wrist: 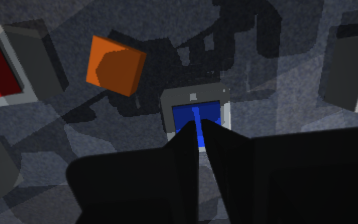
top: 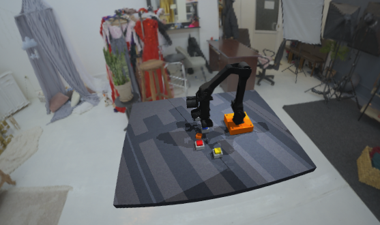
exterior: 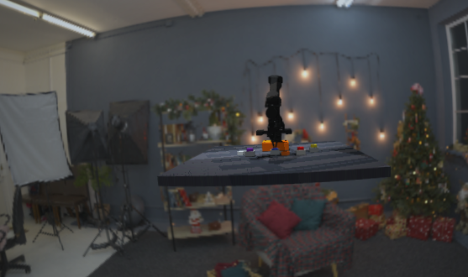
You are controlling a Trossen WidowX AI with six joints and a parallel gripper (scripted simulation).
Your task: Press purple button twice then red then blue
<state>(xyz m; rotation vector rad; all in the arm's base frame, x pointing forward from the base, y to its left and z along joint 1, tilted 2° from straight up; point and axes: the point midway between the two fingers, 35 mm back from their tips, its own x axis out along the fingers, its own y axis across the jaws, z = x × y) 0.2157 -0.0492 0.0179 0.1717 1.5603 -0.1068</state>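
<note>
The orange block lies 50 mm to the left of my gripper tip, 50 mm ahead of it and 20 mm below it. Round my gripper tip: red button 120 mm to the left, 80 mm ahead; then blue button 10 mm below; then purple button 130 mm to the right, 10 mm behind.
</note>
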